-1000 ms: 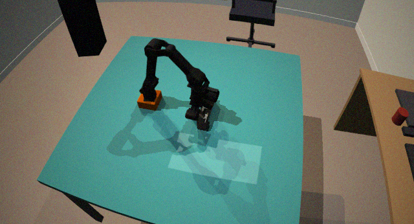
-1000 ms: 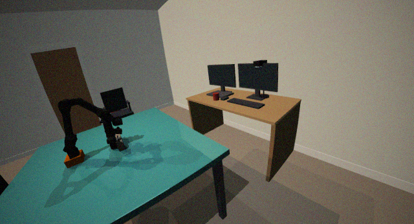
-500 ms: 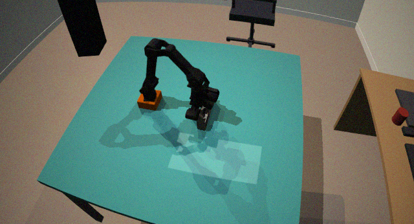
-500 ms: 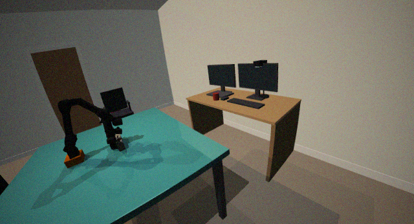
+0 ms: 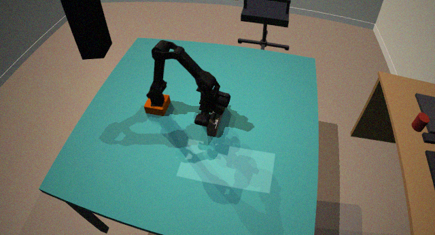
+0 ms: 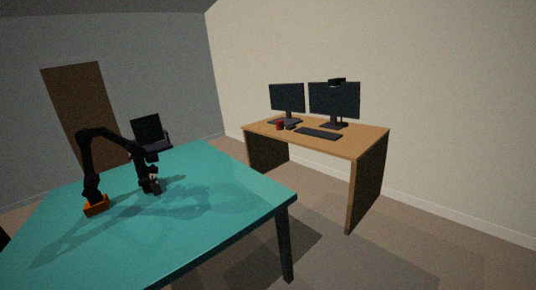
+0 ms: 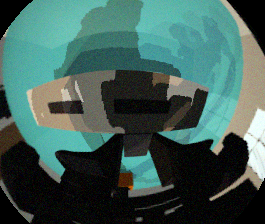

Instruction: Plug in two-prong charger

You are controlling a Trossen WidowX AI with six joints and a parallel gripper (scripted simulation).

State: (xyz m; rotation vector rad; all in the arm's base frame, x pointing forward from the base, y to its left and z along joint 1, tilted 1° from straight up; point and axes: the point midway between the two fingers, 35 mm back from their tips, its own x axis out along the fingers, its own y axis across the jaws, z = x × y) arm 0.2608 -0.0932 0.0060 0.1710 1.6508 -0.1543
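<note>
The two-prong charger is 20 mm ahead of my gripper tip and 10 mm above it.
</note>
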